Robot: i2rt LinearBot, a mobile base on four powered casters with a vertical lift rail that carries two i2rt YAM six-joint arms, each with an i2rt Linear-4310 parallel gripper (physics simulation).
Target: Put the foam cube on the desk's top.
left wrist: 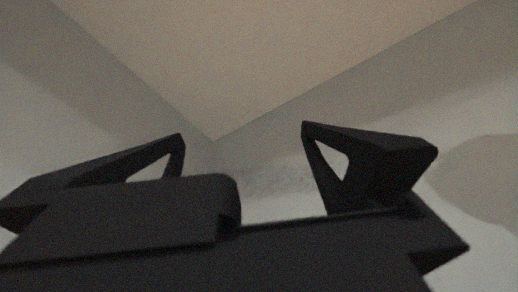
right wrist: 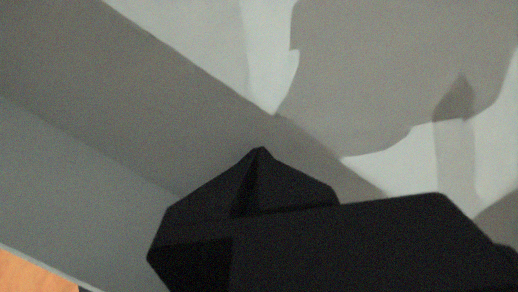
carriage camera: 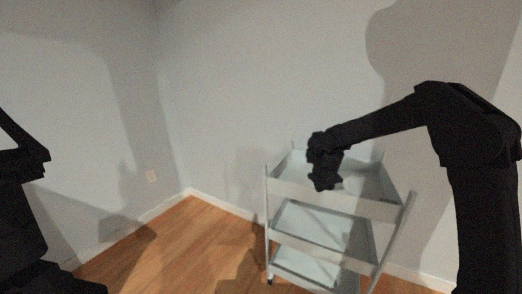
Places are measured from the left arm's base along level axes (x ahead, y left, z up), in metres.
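Where they show: left gripper, fingertip midpoint: (left wrist: pixel 242 133); right gripper, fingertip midpoint: (right wrist: pixel 260 156).
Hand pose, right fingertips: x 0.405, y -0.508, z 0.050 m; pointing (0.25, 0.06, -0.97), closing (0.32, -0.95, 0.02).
After its pixels a point has its place.
The right gripper (carriage camera: pixel 324 189) @(x 0.405, y -0.508, z 0.050 m) (right wrist: pixel 261 149) @(x 0.405, y -0.508, z 0.050 m) is shut with its fingertips together and nothing between them. It points down over the top tray of the grey cart. A small dark grey block, which may be the foam cube, shows as a thin sliver (carriage camera: pixel 389 201) @(x 0.303, y -0.697, z 0.097 m) in the near right corner of that tray in the carriage view. It is apart from the right gripper and mostly hidden by the tray wall. The left gripper (left wrist: pixel 243 128) @(x 0.037, y 0.006, z 0.437 m) is open and empty, its fingers wide apart, with walls and ceiling beyond. The desk does not show in these views.
The three-tier cart (carriage camera: pixel 320 192) @(x 0.352, y -0.492, z 0.103 m) stands near the back wall, with raised tray walls and upright corner posts. In the right wrist view, the tray wall (right wrist: pixel 65 170) @(x 0.391, y -0.413, z 0.075 m) runs along the lower left, beside the gripper. A wooden floor (carriage camera: pixel 185 245) @(x 0.658, y 0.312, z -0.613 m) lies left of the cart.
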